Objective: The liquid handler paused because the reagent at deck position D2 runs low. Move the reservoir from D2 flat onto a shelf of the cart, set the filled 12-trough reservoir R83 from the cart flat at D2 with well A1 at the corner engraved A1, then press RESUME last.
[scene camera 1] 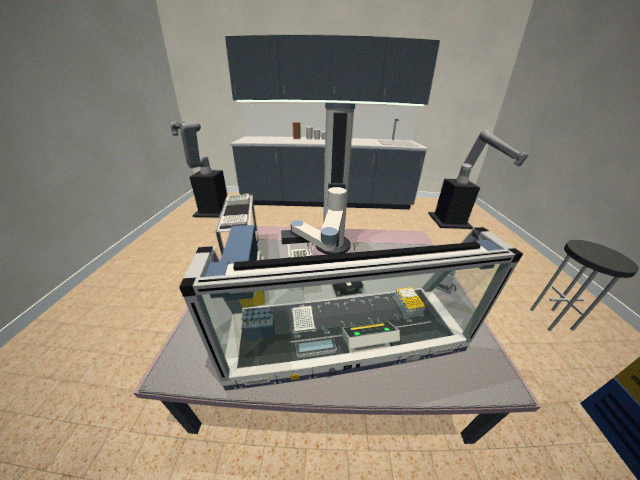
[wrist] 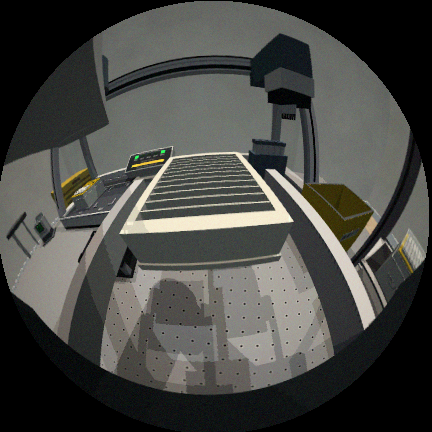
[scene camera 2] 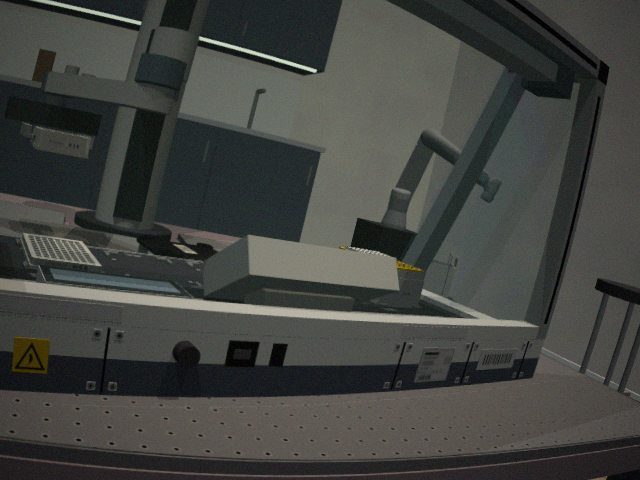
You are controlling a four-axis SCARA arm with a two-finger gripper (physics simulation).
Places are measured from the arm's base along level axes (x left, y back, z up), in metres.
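Pixels of known places: gripper, fingertip midpoint: [wrist: 204, 182].
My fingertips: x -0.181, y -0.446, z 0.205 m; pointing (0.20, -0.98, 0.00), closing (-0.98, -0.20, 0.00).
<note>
For each thing: its middle in the pictures, then the offset to it from my fingertips. "*": a spot on its surface instead.
- pale multi-trough reservoir, body centre: [wrist: 204, 189] [scene camera 2: 59, 141] [scene camera 1: 300, 258] dx +0.000, dy -0.001, dz -0.007 m
- cart, surface spot: [scene camera 1: 219, 239] * dx -0.385, dy -0.034, dz +0.115 m
- yellow bin, body centre: [wrist: 331, 221] [scene camera 1: 247, 288] dx -0.262, dy -0.111, dz -0.125 m
My gripper [scene camera 1: 299, 250] [scene camera 2: 57, 140] [wrist: 204, 182] is shut on a pale multi-trough reservoir [scene camera 1: 299, 254] [scene camera 2: 64, 143] [wrist: 207, 227], held level above the perforated table behind the liquid handler. Its fingers lie along the reservoir's two long sides in the wrist view. Its troughs look grey; I cannot read a label to tell which reservoir it is. The cart [scene camera 1: 219, 239] stands at the left in scene view 1, with light labware on top. The control box [scene camera 1: 371, 338] [scene camera 2: 315, 266] [wrist: 149, 160] shows green lights and a yellow bar; RESUME cannot be read. D2's engraving is not legible.
On the deck are a white well plate [scene camera 1: 303, 318] [scene camera 2: 61, 249], a blue trough [scene camera 1: 316, 346] [scene camera 2: 113, 281], a yellow tip rack [scene camera 1: 410, 300] and a blue rack [scene camera 1: 257, 322] [wrist: 268, 162]. A yellow bin [wrist: 337, 215] and handler frame posts [wrist: 311, 145] stand at the right in the wrist view.
</note>
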